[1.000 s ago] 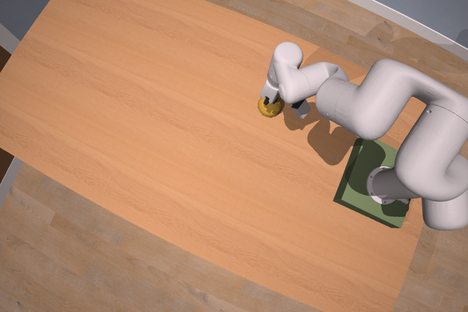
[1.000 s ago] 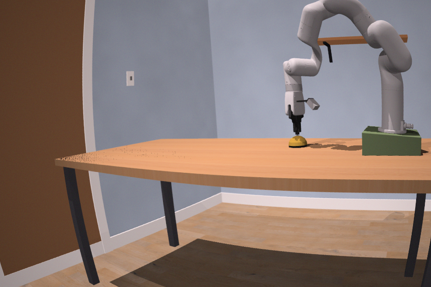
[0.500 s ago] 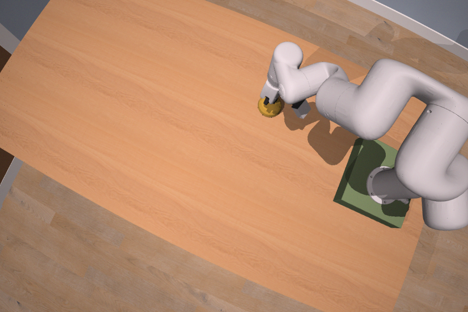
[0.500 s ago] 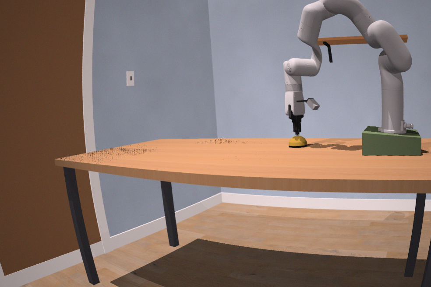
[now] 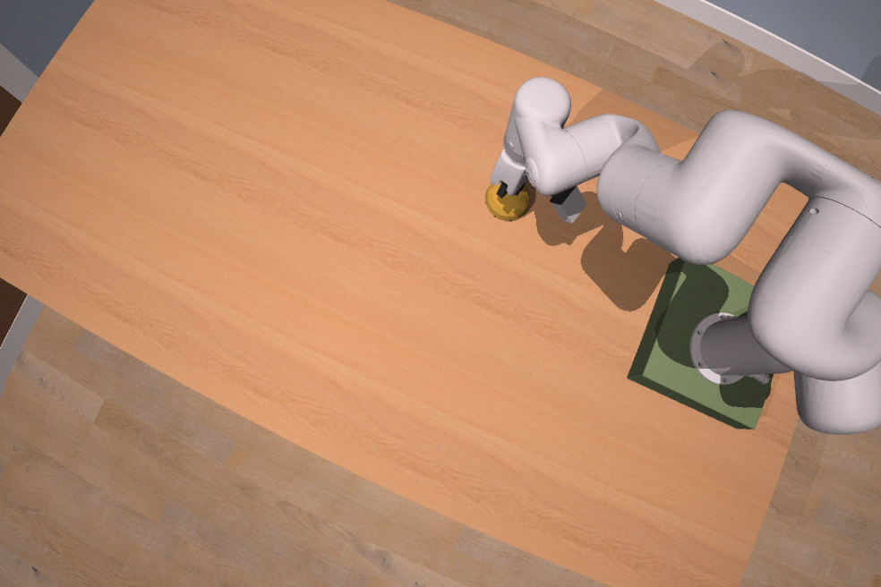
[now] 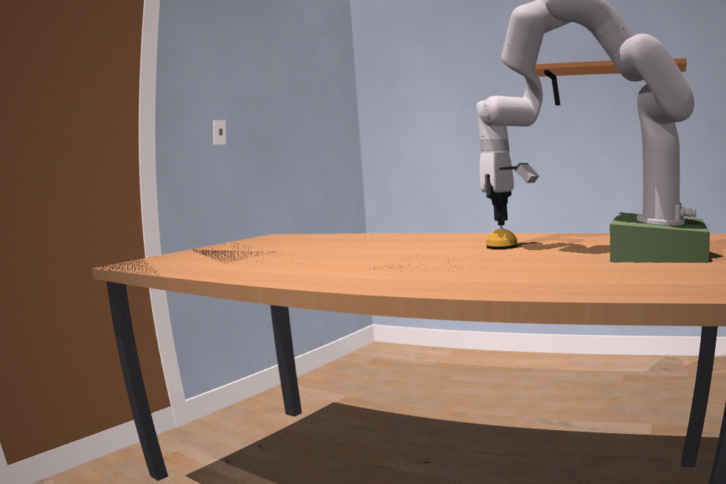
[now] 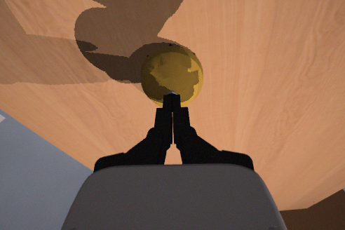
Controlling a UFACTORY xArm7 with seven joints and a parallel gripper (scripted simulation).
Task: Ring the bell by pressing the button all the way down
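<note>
The button is 30 mm below my hand. Also, from my hand: yellow dome bell: 50 mm below.
</note>
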